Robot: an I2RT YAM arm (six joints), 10 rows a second.
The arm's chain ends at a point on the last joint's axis. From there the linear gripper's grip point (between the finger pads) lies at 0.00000 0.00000 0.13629 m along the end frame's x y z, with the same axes.
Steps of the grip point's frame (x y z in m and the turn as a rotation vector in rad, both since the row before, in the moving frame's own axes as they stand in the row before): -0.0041, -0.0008, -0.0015, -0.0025, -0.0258, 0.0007; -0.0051, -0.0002, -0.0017, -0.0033, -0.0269, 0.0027; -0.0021, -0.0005, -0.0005, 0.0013, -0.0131, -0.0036; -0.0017, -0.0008, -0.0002, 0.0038, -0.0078, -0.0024; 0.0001, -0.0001, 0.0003, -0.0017, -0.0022, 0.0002; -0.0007, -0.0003, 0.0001, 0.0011, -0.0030, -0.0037; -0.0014, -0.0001, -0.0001, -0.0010, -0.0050, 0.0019; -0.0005, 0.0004, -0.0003, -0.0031, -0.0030, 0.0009; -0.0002, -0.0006, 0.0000, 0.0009, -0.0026, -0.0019; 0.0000, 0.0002, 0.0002, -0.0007, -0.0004, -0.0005; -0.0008, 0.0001, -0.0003, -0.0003, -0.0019, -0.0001
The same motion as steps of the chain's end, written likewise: -0.0006, -0.0011, -0.0015, -0.0025, -0.0258, 0.0007; -0.0014, -0.0006, -0.0016, -0.0033, -0.0269, 0.0027; -0.0003, -0.0003, -0.0005, 0.0013, -0.0131, -0.0036; -0.0006, -0.0003, -0.0002, 0.0038, -0.0078, -0.0024; 0.0004, -0.0003, 0.0003, -0.0017, -0.0022, 0.0002; -0.0003, -0.0002, 0.0001, 0.0011, -0.0030, -0.0037; -0.0007, -0.0002, -0.0001, -0.0010, -0.0050, 0.0019; -0.0001, 0.0000, -0.0003, -0.0031, -0.0030, 0.0009; 0.0002, -0.0005, 0.0000, 0.0009, -0.0026, -0.0019; 0.0001, 0.0001, 0.0002, -0.0007, -0.0004, -0.0005; -0.0005, 0.0001, -0.0003, -0.0003, -0.0019, -0.0001
